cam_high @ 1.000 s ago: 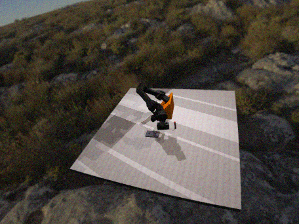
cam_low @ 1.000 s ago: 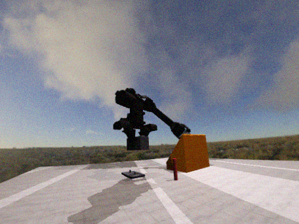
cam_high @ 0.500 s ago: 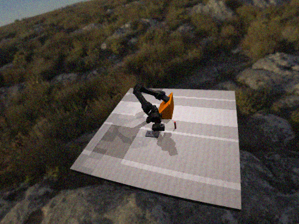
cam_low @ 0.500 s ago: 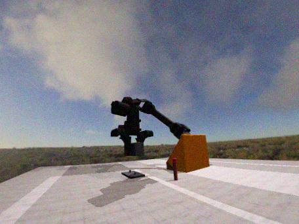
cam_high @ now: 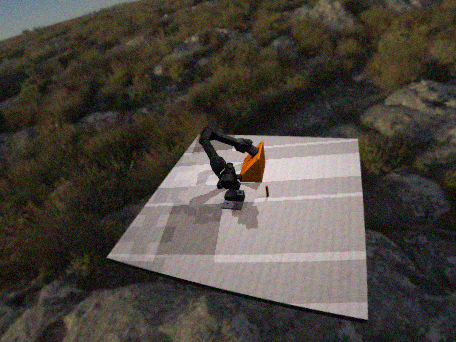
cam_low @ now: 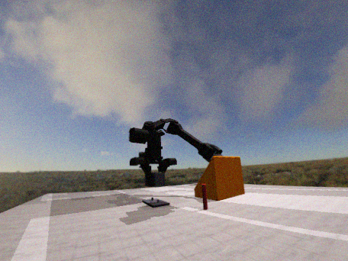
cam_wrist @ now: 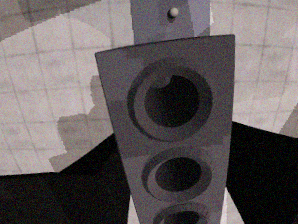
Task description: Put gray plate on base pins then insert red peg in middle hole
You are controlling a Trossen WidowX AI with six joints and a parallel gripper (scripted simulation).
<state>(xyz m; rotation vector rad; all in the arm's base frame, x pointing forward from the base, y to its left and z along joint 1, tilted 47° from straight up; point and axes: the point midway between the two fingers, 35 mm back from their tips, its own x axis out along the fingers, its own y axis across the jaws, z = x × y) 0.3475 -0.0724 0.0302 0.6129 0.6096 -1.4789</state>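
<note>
Right now my gripper tip is 70 mm above the flat dark base, 40 mm to the left of it and 20 mm past it. The rest, counted from my gripper tip: red peg: 160 mm to the left, 100 mm behind, 40 mm below; gray plate: 30 mm above.
</note>
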